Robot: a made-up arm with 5 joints.
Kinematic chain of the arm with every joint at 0, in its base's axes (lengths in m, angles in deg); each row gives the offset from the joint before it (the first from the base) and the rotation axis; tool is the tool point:
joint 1: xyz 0 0 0.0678 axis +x
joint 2: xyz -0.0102 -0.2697 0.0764 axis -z
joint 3: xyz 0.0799 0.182 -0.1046 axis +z
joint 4: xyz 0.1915 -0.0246 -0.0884 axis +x
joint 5: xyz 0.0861 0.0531 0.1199 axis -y
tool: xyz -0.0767 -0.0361 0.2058
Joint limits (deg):
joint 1: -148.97..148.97
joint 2: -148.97..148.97
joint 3: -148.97..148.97
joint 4: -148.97..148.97
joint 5: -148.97..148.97
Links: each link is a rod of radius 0.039 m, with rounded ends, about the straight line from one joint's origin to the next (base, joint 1, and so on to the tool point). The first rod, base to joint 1, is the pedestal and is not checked.
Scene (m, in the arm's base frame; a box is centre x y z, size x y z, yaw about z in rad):
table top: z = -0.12
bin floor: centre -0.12 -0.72 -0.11 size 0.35 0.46 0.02 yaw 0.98
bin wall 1: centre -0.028 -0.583 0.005 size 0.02 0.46 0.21 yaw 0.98
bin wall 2: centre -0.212 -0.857 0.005 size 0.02 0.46 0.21 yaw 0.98
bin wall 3: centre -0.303 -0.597 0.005 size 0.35 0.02 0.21 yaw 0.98
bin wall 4: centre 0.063 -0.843 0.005 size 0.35 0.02 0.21 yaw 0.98
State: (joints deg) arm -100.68 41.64 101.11 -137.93 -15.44
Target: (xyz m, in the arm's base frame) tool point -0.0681 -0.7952 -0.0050
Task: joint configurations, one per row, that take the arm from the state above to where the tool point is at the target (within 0.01 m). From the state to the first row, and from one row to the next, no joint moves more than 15 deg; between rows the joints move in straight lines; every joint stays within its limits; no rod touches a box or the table.
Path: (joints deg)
1: -93.27 55.06 89.02 -138.77 -13.82
2: -85.85 68.47 76.92 -139.62 -12.20
3: -78.44 81.89 64.83 -140.46 -10.58
4: -71.03 95.30 52.74 -141.31 -8.96
5: -63.61 108.72 40.65 -142.15 -7.34
6: -56.20 122.14 28.55 -143.00 -5.72
7: -48.79 135.55 16.46 -143.84 -4.10
8: -41.37 148.97 4.37 -144.68 -2.48
9: -33.27 148.97 4.99 -146.83 -1.01
10: -25.16 148.97 5.62 -148.97 0.45

